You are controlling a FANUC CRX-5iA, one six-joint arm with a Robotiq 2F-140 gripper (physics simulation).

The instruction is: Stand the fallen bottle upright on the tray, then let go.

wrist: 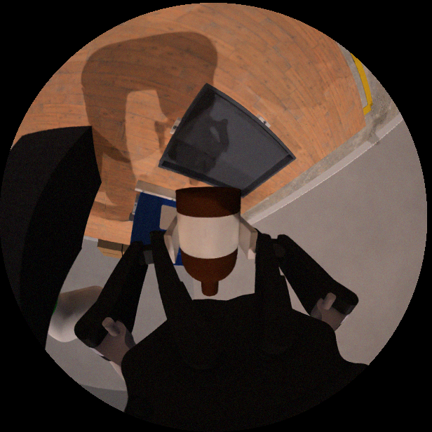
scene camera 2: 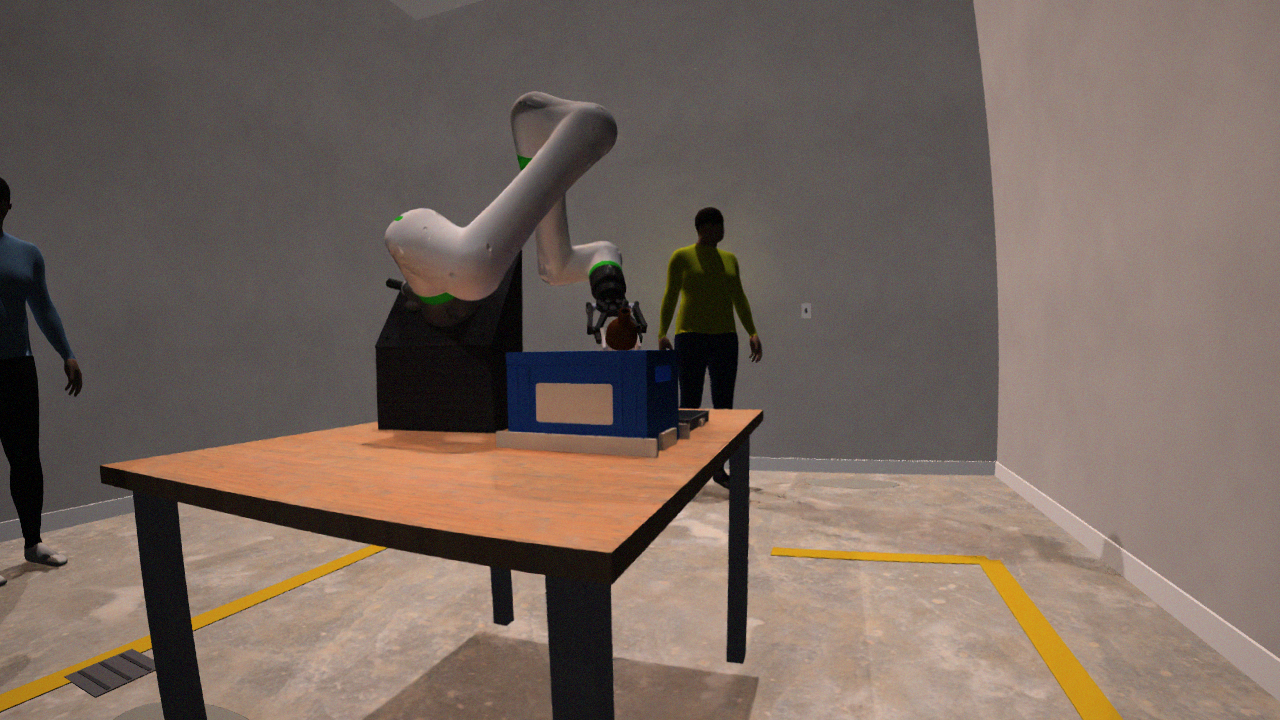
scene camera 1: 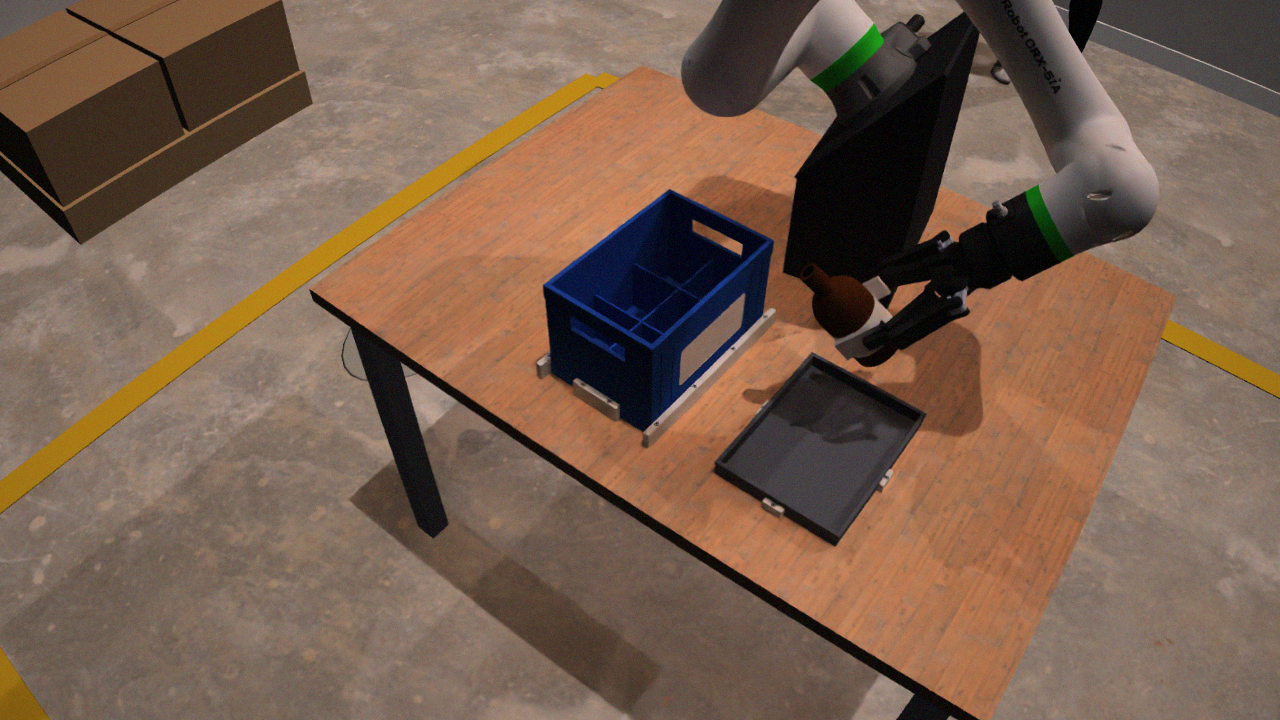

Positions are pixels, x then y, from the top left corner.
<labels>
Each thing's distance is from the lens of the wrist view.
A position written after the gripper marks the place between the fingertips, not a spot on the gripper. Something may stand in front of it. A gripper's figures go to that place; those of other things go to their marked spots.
gripper [wrist: 207, 225]: 0.19 m
brown bottle [wrist: 208, 218]: 0.12 m
</labels>
